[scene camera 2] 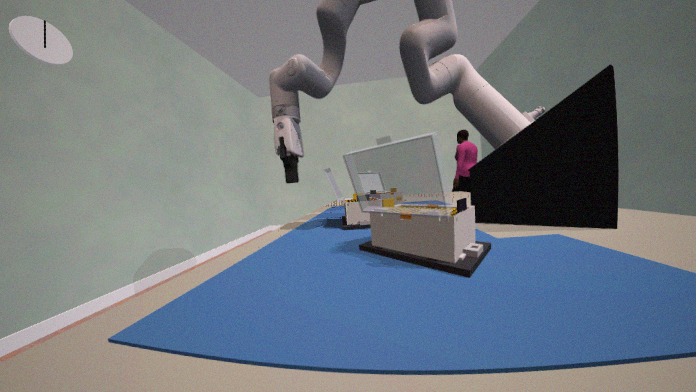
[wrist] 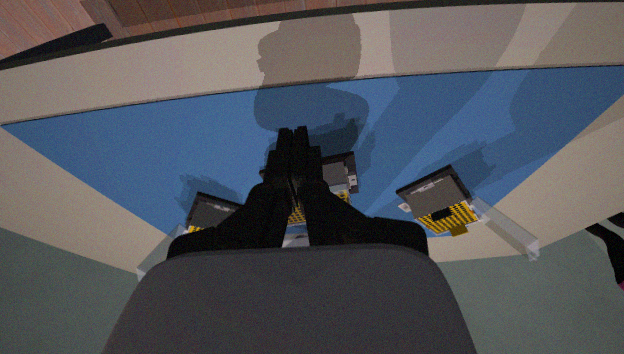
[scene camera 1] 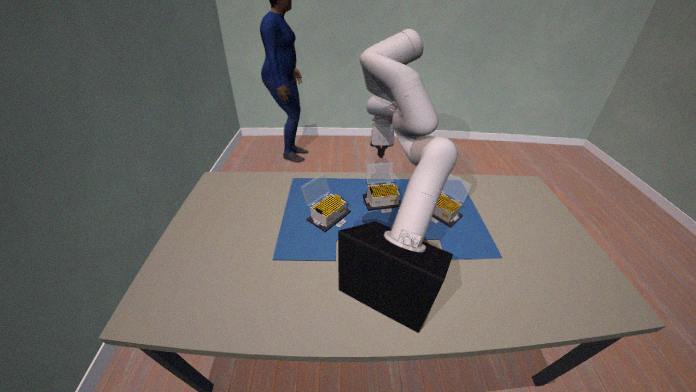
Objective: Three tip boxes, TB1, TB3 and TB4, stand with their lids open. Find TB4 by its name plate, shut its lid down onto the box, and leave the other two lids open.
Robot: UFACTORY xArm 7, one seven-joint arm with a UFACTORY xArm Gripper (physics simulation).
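Pixels of known places: gripper, fingertip midpoint: [scene camera 2: 292, 182] [wrist: 297, 145] [scene camera 1: 380, 156]; arm's base, link origin: [scene camera 2: 516, 140] [scene camera 1: 404, 242].
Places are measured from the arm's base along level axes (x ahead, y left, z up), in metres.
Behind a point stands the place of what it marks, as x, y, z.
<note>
Three white tip boxes with yellow racks stand on dark bases: a left box [scene camera 1: 328, 211] [scene camera 2: 415, 234] @[0.291, 0.309, -0.149], a middle box [scene camera 1: 383, 198] @[0.362, 0.044, -0.124] and a right box [scene camera 1: 448, 211] @[0.296, -0.216, -0.122], the last partly hidden by the arm. The left lid [scene camera 1: 316, 190] @[0.321, 0.322, -0.088] [scene camera 2: 397, 172] @[0.309, 0.340, -0.072], middle lid [scene camera 1: 380, 173] @[0.473, 0.065, -0.084] and right lid [scene camera 1: 460, 191] @[0.392, -0.278, -0.088] are clear and stand open. Small pale plates [scene camera 1: 341, 223] @[0.239, 0.210, -0.181] [scene camera 1: 386, 211] @[0.334, 0.029, -0.182] lie by the boxes; their writing is too small to read, so I cannot tell which box is TB4. My gripper [scene camera 1: 381, 155] @[0.588, 0.066, -0.065] [scene camera 2: 292, 181] @[0.588, 0.066, -0.065] [wrist: 297, 145] @[0.588, 0.066, -0.065] is shut and empty, raised in the air beyond the middle lid in scene camera 1.
The boxes stand on a blue mat [scene camera 1: 305, 247] @[0.100, 0.326, -0.183] [scene camera 2: 350, 320] @[0.350, 0.426, -0.183] [wrist: 125, 145] @[0.487, 0.326, -0.183] on the beige table [scene camera 1: 225, 300] @[-0.151, 0.534, -0.186]. The black robot base [scene camera 1: 385, 280] @[-0.124, 0.052, -0.014] [scene camera 2: 565, 175] @[0.002, 0.153, -0.091] stands at the mat's near edge. A person in blue [scene camera 1: 280, 65] stands beyond the table; a person in pink [scene camera 2: 466, 159] is in the background.
</note>
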